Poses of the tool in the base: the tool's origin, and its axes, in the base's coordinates. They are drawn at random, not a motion.
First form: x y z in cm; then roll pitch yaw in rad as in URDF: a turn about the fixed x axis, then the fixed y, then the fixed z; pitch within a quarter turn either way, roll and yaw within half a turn.
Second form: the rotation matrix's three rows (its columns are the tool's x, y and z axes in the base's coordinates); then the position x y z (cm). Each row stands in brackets. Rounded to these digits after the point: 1 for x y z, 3 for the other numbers.
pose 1, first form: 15.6, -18.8, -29.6, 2.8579, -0.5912, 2.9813
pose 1, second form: [[-0.820, 0.307, -0.484], [0.133, 0.923, 0.362], [0.557, 0.232, -0.797]], [15.6, -18.8, -29.6]
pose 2, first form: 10.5, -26.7, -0.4, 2.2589, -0.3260, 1.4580
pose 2, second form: [[0.107, 0.603, 0.790], [0.941, -0.317, 0.115], [0.320, 0.732, -0.602]], [10.5, -26.7, -0.4]
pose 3, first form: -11.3, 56.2, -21.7, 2.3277, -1.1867, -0.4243
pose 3, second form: [[0.341, -0.897, 0.281], [-0.154, -0.348, -0.925], [0.927, 0.272, -0.257]], [-11.3, 56.2, -21.7]
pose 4, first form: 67.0, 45.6, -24.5, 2.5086, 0.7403, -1.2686
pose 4, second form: [[0.220, -0.651, -0.727], [-0.705, -0.621, 0.343], [-0.675, 0.437, -0.595]], [67.0, 45.6, -24.5]
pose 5, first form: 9.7, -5.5, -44.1, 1.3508, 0.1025, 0.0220
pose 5, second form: [[0.995, 0.095, 0.044], [0.022, 0.220, -0.975], [-0.102, 0.971, 0.217]], [9.7, -5.5, -44.1]
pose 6, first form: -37.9, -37.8, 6.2, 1.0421, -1.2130, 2.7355
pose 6, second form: [[-0.322, 0.544, 0.775], [0.138, -0.783, 0.607], [0.937, 0.302, 0.177]], [-37.9, -37.8, 6.2]
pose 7, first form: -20.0, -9.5, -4.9, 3.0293, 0.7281, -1.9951
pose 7, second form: [[-0.307, -0.936, 0.170], [-0.680, 0.341, 0.649], [-0.665, 0.084, -0.742]], [-20.0, -9.5, -4.9]
